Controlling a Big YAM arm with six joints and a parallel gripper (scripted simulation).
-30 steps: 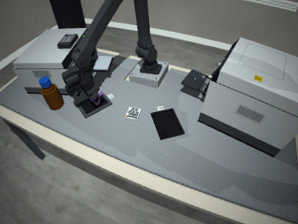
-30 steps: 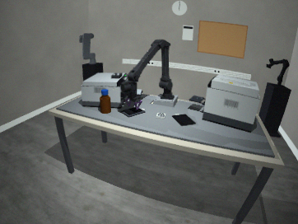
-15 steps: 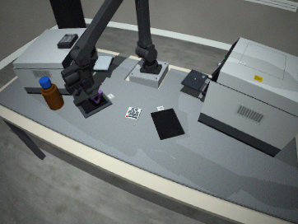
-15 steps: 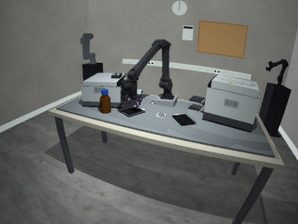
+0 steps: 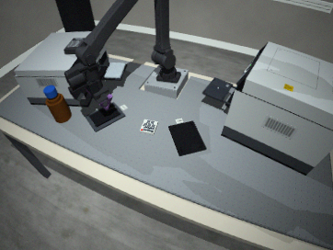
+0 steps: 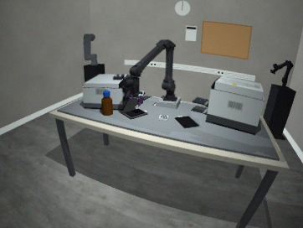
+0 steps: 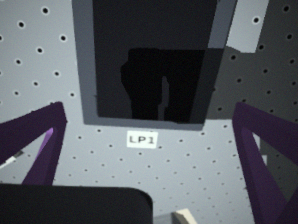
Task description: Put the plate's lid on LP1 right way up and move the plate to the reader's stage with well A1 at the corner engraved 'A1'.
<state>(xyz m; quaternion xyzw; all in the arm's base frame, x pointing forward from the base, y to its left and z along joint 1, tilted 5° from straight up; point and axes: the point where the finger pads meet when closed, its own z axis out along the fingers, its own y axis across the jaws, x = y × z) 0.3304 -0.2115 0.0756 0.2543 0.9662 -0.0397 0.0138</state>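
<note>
My gripper is now 25 cm past the white multi-well plate and 6 cm to the left of it. Also, from my hand: label 9 cm below, 9 cm behind, 6 cm to the left; lidded plate 8 cm below; LP1 pad 9 cm below.
</note>
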